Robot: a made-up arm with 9 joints. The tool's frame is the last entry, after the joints.
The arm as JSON. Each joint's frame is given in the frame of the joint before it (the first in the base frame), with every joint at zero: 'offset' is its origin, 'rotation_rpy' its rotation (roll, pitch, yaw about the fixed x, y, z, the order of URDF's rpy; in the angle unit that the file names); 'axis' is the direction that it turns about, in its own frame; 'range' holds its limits. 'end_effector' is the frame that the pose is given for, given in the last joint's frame.
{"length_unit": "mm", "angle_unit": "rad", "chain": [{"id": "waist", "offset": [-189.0, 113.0, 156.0], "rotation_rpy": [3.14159, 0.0, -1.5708], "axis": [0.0, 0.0, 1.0], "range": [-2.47, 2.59]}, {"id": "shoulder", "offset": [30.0, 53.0, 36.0], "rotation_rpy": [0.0, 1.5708, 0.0], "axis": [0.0, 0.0, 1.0], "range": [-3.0, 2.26]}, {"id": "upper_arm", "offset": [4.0, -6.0, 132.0], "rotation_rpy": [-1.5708, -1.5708, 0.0], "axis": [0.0, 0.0, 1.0], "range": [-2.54, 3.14]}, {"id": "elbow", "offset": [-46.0, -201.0, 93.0], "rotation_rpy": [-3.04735, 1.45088, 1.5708], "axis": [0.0, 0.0, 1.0], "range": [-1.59, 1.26]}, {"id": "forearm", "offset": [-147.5, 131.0, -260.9], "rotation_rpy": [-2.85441, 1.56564, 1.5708], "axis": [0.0, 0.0, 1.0], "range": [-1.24, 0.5]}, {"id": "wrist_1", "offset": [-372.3, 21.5, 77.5], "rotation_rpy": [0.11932, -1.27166, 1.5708], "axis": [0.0, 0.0, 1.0], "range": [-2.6, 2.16]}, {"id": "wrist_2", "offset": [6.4, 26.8, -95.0], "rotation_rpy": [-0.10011, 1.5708, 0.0], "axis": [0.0, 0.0, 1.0], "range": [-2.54, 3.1]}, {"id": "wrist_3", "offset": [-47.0, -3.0, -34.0], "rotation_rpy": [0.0, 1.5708, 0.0], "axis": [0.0, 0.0, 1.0], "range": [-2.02, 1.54]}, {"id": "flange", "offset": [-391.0, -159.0, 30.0], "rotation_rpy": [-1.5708, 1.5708, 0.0], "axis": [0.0, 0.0, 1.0], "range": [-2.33, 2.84]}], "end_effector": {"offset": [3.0, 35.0, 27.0], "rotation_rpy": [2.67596, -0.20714, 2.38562]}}
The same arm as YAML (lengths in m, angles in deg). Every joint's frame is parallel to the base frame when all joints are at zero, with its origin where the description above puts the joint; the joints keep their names.
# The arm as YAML. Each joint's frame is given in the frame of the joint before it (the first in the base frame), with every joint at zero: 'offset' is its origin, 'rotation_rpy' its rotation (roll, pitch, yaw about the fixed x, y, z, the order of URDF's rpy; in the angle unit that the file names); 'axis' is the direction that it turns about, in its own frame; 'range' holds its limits. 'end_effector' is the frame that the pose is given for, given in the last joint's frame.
length_unit: m
angle_unit: deg
chain:
  - id: waist
    offset: [-0.189, 0.113, 0.156]
    rotation_rpy: [0.0, 0.0, 0.0]
    axis: "-z"
    range: [-141.52, 148.4]
  - id: shoulder
    offset: [-0.053, -0.03, -0.036]
    rotation_rpy: [0.0, 0.0, 0.0]
    axis: "-y"
    range: [-171.89, 129.49]
  - id: upper_arm
    offset: [0.006, -0.132, 0.004]
    rotation_rpy: [0.0, 0.0, 0.0]
    axis: "-x"
    range: [-145.53, 179.91]
  - id: elbow
    offset: [-0.093, 0.046, -0.201]
    rotation_rpy: [0.0, 0.0, 0.0]
    axis: [0.119102, 0.094101, -0.988413]
    range: [-91.1, 72.19]
  - id: forearm
    offset: [-0.176, -0.155, 0.228]
    rotation_rpy: [0.0, 0.0, 0.0]
    axis: [-0.292604, 0.954312, 0.060601]
    range: [-71.05, 28.65]
  - id: wrist_1
    offset: [0.042, 0.117, -0.36]
    rotation_rpy: [0.0, 0.0, 0.0]
    axis: "-x"
    range: [-148.97, 123.76]
  - id: wrist_2
    offset: [0.095, 0.009, -0.026]
    rotation_rpy: [0.0, 0.0, 0.0]
    axis: "+y"
    range: [-145.53, 177.62]
  - id: wrist_3
    offset: [-0.047, -0.034, 0.003]
    rotation_rpy: [0.0, 0.0, 0.0]
    axis: "+x"
    range: [-115.74, 88.24]
  - id: flange
    offset: [0.03, 0.391, 0.159]
    rotation_rpy: [0.0, 0.0, 0.0]
    axis: "-z"
    range: [-133.5, 162.72]
end_effector:
  offset: [-0.003, 0.035, -0.027]
  rotation_rpy: [-26.68, 11.87, 43.31]

